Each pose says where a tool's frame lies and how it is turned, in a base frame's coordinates. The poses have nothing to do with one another.
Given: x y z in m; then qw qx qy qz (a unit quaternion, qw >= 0).
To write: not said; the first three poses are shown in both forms.
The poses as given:
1: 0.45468 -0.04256 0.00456 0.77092 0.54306 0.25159 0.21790
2: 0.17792 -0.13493 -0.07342 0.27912 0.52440 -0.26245 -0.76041
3: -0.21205 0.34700 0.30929 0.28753 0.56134 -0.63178 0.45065
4: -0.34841 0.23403 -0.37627 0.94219 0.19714 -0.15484 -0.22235
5: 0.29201 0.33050 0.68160 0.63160 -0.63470 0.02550 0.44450
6: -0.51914 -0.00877 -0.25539 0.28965 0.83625 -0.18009 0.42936
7: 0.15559 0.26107 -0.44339 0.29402 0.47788 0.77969 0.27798
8: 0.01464 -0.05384 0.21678 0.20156 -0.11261 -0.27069 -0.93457
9: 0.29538 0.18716 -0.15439 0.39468 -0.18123 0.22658 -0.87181
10: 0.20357 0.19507 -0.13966 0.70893 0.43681 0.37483 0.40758
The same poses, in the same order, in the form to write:
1: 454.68 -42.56 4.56 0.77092 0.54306 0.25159 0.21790
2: 177.92 -134.93 -73.42 0.27912 0.52440 -0.26245 -0.76041
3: -212.05 347.00 309.29 0.28753 0.56134 -0.63178 0.45065
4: -348.41 234.03 -376.27 0.94219 0.19714 -0.15484 -0.22235
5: 292.01 330.50 681.60 0.63160 -0.63470 0.02550 0.44450
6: -519.14 -8.77 -255.39 0.28965 0.83625 -0.18009 0.42936
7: 155.59 261.07 -443.39 0.29402 0.47788 0.77969 0.27798
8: 14.64 -53.84 216.78 0.20156 -0.11261 -0.27069 -0.93457
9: 295.38 187.16 -154.39 0.39468 -0.18123 0.22658 -0.87181
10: 203.57 195.07 -139.66 0.70893 0.43681 0.37483 0.40758
